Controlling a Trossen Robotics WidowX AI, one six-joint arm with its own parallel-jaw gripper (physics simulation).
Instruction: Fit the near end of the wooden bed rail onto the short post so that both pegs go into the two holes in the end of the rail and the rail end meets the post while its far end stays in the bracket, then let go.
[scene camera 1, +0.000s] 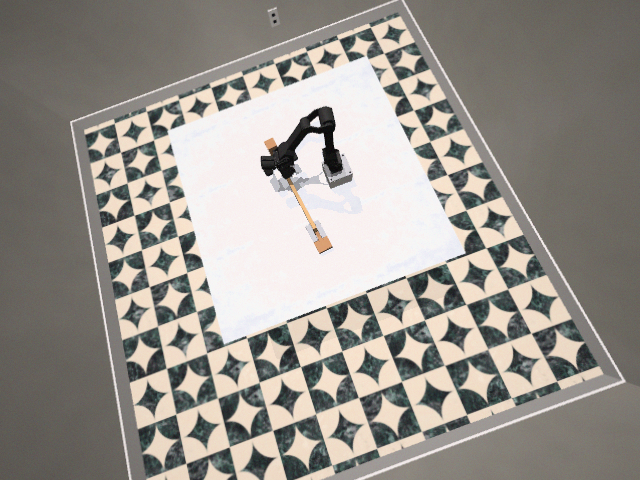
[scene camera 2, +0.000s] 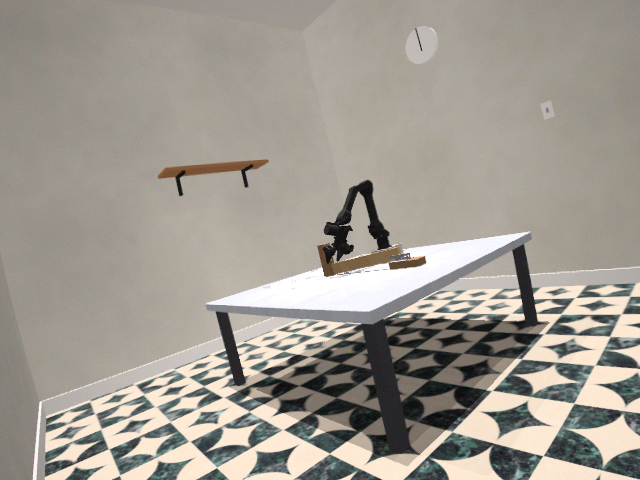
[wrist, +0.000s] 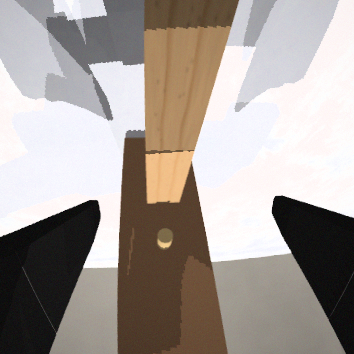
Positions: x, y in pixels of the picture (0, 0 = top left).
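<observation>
I see my gripper (wrist: 187, 206) 0.10 m from the lens. A short post (wrist: 170, 293) is 0.11 m from the lens, while a wooden bed rail (wrist: 182, 53) is 0.05 m from the lens. Taking the marked spots on the short post and the wooden bed rail, I find them 0.10 m apart.
</observation>
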